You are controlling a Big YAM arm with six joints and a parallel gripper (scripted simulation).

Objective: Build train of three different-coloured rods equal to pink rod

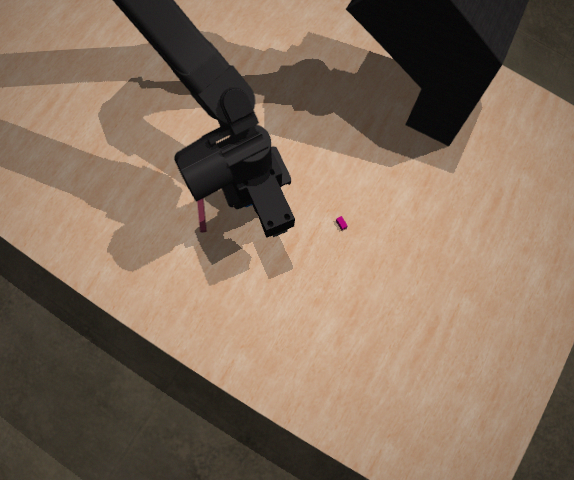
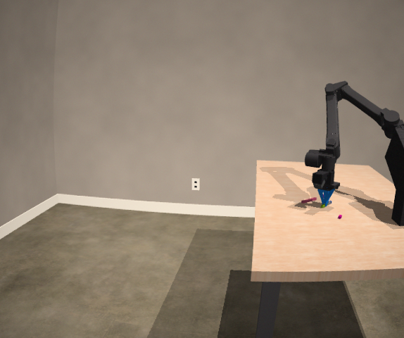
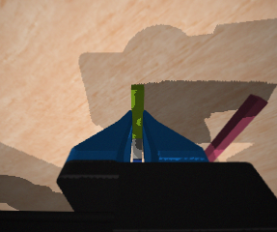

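The lime rod is 10 mm below my hand. The rest, counted from my hand: grey rod 20 mm behind, 30 mm to the right, 10 mm below; then pink rod 60 mm ahead, 70 mm to the right, 10 mm below; then blue rod 30 mm behind, 50 mm to the right, 10 mm below.
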